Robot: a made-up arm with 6 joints. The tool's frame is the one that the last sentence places.
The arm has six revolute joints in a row. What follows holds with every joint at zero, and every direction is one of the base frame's.
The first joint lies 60 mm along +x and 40 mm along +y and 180 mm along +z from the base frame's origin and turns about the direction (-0.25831, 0.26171, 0.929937), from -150.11 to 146.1 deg.
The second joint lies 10 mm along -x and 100 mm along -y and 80 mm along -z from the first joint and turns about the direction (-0.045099, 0.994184, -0.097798), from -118.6 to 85.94 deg.
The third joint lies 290 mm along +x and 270 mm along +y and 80 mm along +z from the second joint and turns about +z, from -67.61 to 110.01 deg.
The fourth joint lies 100 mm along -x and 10 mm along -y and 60 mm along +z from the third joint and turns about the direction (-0.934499, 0.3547, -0.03), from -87.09 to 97.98 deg.
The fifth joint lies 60 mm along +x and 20 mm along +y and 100 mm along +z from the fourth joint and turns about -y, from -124.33 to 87.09 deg.
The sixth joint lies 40 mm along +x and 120 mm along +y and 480 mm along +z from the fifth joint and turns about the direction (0.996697, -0.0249, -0.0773), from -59.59 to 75.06 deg.
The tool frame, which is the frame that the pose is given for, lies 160 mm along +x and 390 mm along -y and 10 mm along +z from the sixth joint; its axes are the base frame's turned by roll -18.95, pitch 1.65 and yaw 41.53 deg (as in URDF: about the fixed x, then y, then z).
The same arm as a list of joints. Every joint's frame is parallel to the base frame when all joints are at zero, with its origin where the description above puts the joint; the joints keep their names.
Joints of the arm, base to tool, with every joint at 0 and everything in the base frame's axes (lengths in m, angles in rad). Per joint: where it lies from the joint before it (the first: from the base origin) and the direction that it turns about. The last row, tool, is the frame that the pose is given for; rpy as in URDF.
joint 1: offset 0.06 0.04 0.18 axis -0.25831 0.26171 0.929937
joint 2: offset -0.01 -0.1 -0.08 axis -0.045099 0.994184 -0.097798
joint 3: offset 0.29 0.27 0.08 axis 0 0 1
joint 4: offset -0.1 -0.01 0.06 axis -0.934499 0.3547 -0.03
joint 5: offset 0.06 0.02 0.1 axis 0 -1 0
joint 6: offset 0.04 0.12 0.48 axis 0.996697 -0.0249 -0.0773
tool: offset 0.16 -0.39 0.01 rpy -0.3307 0.0288 0.7248
Joint limits (rad, base to tool): -2.6199..2.5499 -2.07..1.4999 -1.18..1.92 -1.52..1.7101 -2.17..1.52 -1.04..1.31

